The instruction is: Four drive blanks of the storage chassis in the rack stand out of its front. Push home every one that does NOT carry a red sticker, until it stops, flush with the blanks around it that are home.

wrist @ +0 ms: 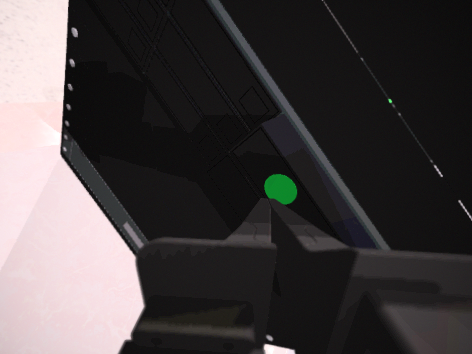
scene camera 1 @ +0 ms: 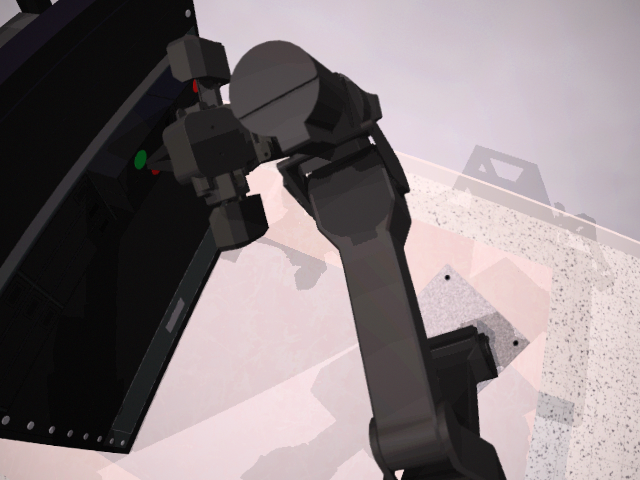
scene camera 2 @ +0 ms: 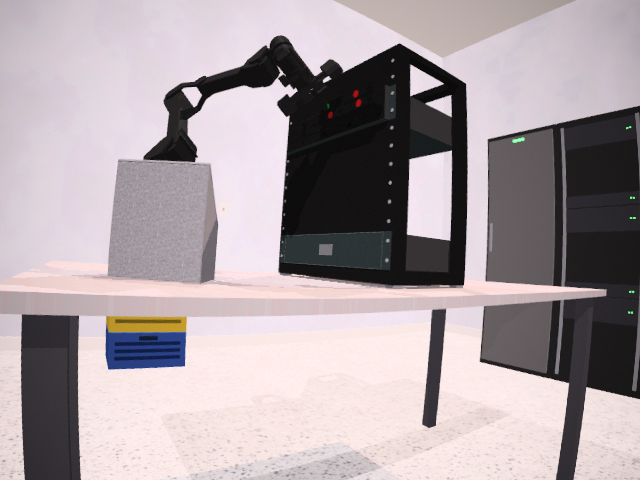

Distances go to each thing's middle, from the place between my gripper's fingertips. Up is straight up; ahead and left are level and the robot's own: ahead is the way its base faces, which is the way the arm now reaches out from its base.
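Scene:
Black rack (scene camera 1: 111,258): my gripper 18 cm short of it, 3 cm to the right of it, 16 cm above it.

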